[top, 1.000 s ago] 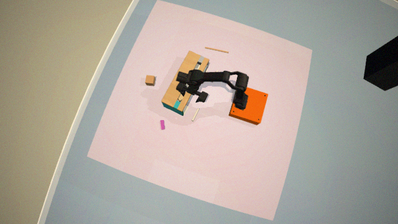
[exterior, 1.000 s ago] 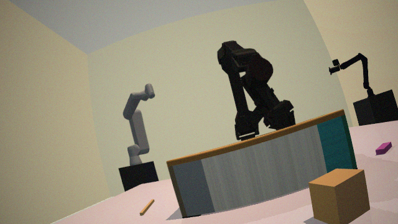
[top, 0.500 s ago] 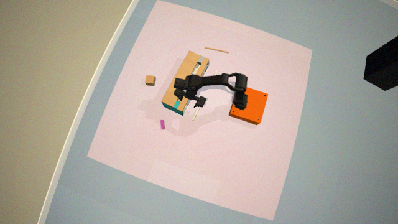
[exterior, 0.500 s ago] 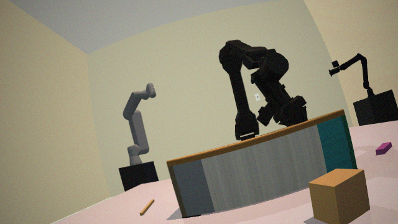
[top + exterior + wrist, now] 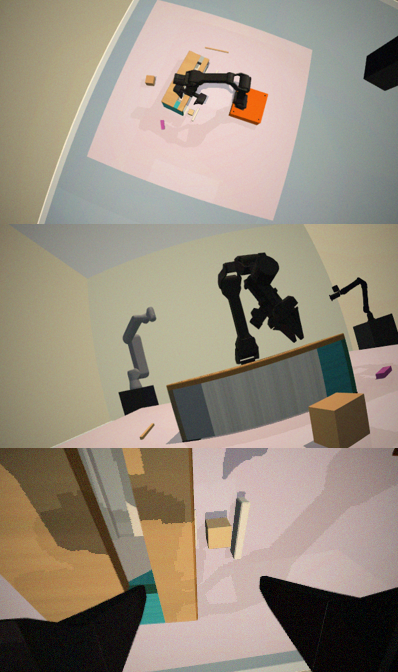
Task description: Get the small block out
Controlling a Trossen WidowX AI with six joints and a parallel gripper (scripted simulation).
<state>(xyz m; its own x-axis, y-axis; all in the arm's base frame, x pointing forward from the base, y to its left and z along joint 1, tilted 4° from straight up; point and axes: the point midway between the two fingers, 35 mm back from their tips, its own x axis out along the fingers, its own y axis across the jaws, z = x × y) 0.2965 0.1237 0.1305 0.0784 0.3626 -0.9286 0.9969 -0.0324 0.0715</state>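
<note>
Right now the tan block is 30 mm behind my gripper tip, 30 mm to the left of it and 130 mm below it. The rest, counted from my gripper tip: thin wooden stick (10 mm behind, 470 mm to the right, 140 mm below); then clear-fronted box (30 mm ahead, 130 mm to the right, 80 mm below).
</note>
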